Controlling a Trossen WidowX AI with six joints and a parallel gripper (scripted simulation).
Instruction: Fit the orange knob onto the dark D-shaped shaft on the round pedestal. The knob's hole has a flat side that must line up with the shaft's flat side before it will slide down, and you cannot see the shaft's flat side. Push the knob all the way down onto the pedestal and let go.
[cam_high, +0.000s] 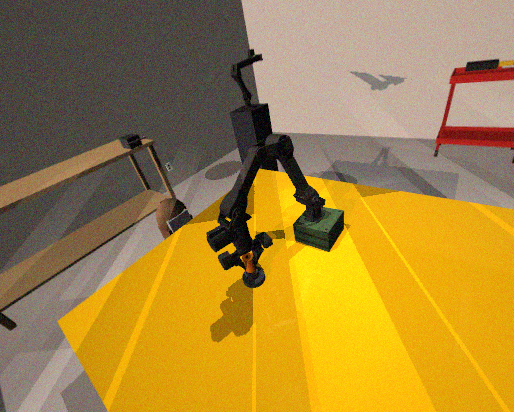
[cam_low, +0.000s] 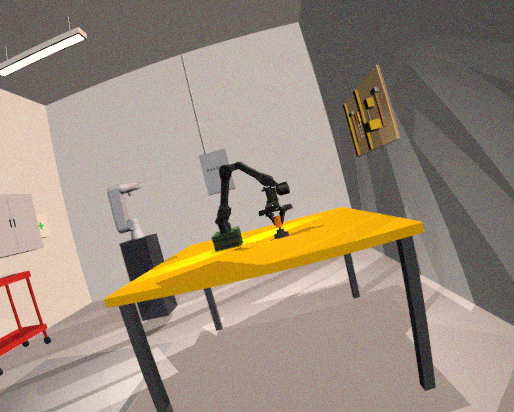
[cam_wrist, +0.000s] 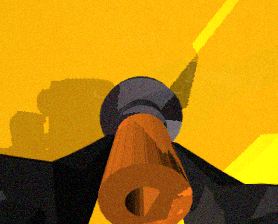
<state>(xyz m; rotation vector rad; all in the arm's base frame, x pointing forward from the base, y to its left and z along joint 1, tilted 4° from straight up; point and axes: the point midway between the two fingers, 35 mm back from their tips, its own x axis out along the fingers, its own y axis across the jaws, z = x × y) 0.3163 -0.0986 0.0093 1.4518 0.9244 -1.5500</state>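
Right now the pedestal is 4 cm below my gripper tip. The rest, counted from my gripper tip: orange knob (2 cm above).
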